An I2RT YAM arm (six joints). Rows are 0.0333 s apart.
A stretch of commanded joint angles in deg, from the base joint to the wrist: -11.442, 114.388, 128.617, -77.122, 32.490, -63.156; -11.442, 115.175, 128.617, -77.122, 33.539, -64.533; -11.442, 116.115, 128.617, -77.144, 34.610, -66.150; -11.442, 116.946, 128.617, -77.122, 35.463, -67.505; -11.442, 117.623, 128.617, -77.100, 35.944, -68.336; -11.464, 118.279, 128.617, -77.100, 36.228, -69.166; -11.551, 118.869, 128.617, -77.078, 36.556, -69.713; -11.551, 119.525, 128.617, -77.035, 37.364, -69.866; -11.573, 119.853, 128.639, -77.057, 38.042, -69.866; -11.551, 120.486, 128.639, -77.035, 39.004, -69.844; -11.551, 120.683, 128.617, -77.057, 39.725, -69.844; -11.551, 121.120, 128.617, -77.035, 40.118, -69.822; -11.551, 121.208, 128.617, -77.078, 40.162, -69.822; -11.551, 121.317, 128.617, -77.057, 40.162, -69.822; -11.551, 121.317, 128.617, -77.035, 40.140, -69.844; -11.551, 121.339, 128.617, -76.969, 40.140, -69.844; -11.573, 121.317, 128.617, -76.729, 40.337, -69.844; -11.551, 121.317, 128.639, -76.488, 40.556, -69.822; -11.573, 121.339, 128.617, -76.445, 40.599, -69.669; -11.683, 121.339, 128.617, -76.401, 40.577, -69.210; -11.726, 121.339, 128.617, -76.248, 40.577, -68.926; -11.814, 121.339, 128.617, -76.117, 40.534, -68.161
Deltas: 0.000, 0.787, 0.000, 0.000, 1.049, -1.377; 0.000, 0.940, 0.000, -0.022, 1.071, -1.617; 0.000, 0.831, 0.000, 0.022, 0.853, -1.355; 0.000, 0.677, 0.000, 0.022, 0.481, -0.831; -0.022, 0.656, 0.000, 0.000, 0.284, -0.830; -0.087, 0.590, 0.000, 0.022, 0.328, -0.547; 0.000, 0.656, 0.000, 0.043, 0.808, -0.153; -0.022, 0.328, 0.022, -0.022, 0.678, 0.000; 0.022, 0.633, 0.000, 0.022, 0.962, 0.022; 0.000, 0.197, -0.022, -0.022, 0.721, 0.000; 0.000, 0.437, 0.000, 0.022, 0.393, 0.022; 0.000, 0.088, 0.000, -0.043, 0.044, 0.000; 0.000, 0.109, 0.000, 0.021, 0.000, 0.000; 0.000, 0.000, 0.000, 0.022, -0.022, -0.022; 0.000, 0.022, 0.000, 0.066, 0.000, 0.000; -0.022, -0.022, 0.000, 0.240, 0.197, 0.000; 0.022, 0.000, 0.022, 0.241, 0.219, 0.022; -0.022, 0.022, -0.022, 0.043, 0.043, 0.153; -0.110, 0.000, 0.000, 0.044, -0.022, 0.459; -0.043, 0.000, 0.000, 0.153, 0.000, 0.284; -0.088, 0.000, 0.000, 0.131, -0.043, 0.765
